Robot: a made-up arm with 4 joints. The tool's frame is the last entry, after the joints.
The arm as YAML. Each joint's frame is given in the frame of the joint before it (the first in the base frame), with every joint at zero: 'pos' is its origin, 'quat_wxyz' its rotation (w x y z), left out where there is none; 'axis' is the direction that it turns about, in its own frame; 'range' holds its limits. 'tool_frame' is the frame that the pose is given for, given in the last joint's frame.
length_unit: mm
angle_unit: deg
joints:
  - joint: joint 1
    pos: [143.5, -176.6, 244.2]
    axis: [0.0, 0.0, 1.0]
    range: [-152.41, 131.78]
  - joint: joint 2
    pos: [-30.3, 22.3, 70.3]
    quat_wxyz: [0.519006, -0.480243, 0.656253, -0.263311]
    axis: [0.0, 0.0, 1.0]
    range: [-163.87, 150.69]
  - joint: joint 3
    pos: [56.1, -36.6, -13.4]
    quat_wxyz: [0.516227, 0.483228, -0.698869, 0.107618]
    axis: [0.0, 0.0, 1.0]
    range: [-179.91, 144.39]
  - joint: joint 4
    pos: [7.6, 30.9, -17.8]
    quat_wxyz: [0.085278, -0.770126, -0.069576, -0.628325]
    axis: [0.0, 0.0, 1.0]
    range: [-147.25, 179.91]
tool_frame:
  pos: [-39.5, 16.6, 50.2]
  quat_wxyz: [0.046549, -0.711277, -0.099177, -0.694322]
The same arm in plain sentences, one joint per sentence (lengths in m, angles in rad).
The arm has four revolute joints in a row. What follows holds with every joint at zero, and every direction is one of the base frame's.
Joint 1 is mounted 0.1435 m along +x and 0.1766 m along -y and 0.2442 m along +z from the base frame's origin and turns about +z, from -2.6601 to 2.3000 rad.
Joint 2 is mounted 0.0303 m along -x and 0.0223 m along +y and 0.0703 m along +z from joint 1 and turns about the direction (0.934104, 0.152901, -0.322601), from -2.8601 to 2.6300 rad.
Joint 3 is mounted 0.0005 m along +x and 0.0674 m along -y and 0.0112 m along +z from joint 2 and turns about the direction (-0.182795, 0.230394, 0.955774), from -3.1400 to 2.5201 rad.
Joint 4 is mounted 0.0151 m along +x and 0.0251 m along +y and 0.0218 m along -z from joint 3 and turns about the direction (0.996943, 0.071503, -0.031501), from -2.5700 to 3.1400 rad.
The tool frame, which is the frame that the pose is given for, is mounted 0.0507 m along +x and 0.0207 m along -y and 0.0368 m along -z from joint 4; its axes are the base frame's turned by roll 0.0000, pitch 0.0000 and yaw 0.0000 rad (as in URDF: about the fixed x, then y, then z).

